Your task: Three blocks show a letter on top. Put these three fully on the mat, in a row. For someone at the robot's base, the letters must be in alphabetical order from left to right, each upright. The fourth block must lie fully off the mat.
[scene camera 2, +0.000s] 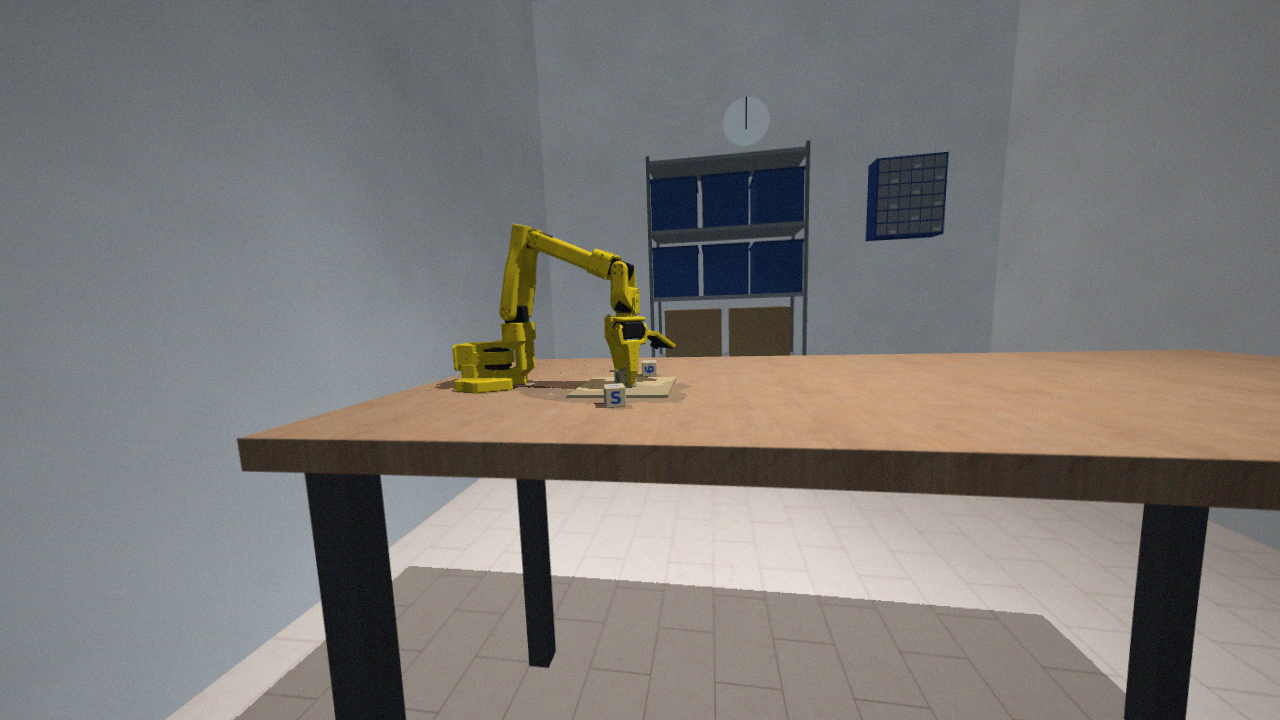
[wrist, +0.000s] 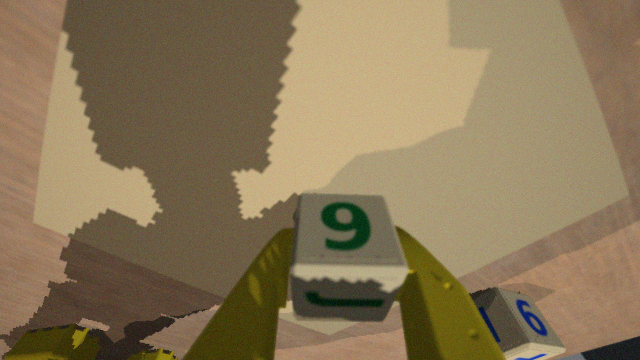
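Pixels of known places: hand, its tool point: (scene camera 2: 621, 378) (wrist: 297, 243); arm's base, origin of its link: (scene camera 2: 504, 386) (wrist: 118, 348).
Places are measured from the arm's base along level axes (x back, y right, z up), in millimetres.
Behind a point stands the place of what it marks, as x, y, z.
Note:
My gripper (scene camera 2: 629, 383) (wrist: 345, 245) @[-197, 13, 13] is shut on the block with a green 9 and a green J; in the wrist view the jaws press on its two sides. The green-marked block (wrist: 346, 227) @[-215, 14, 18] is low over or on the mat (scene camera 2: 660, 390) @[-261, 55, 4] (wrist: 380, 95) @[-240, 1, 4]; whether it touches is unclear. In the scene view the gripper largely hides it. A block with a blue S on its side (scene camera 2: 614, 395) @[-215, 140, 15] stands at the mat's near edge. A block with a blue 6 on its side (scene camera 2: 648, 368) @[-225, -82, 14] stands behind the mat. In the wrist view a blue-marked block (wrist: 521, 322) @[-221, 115, 16] lies off the mat, at lower right.
The wooden table (scene camera 2: 895, 402) @[-544, 106, 0] extends far to the right. The yellow arm's base (scene camera 2: 487, 367) @[20, 13, 33] stands left of the mat. A shelf rack (scene camera 2: 808, 268) is behind the table. Arm shadows fall across the mat in the wrist view.

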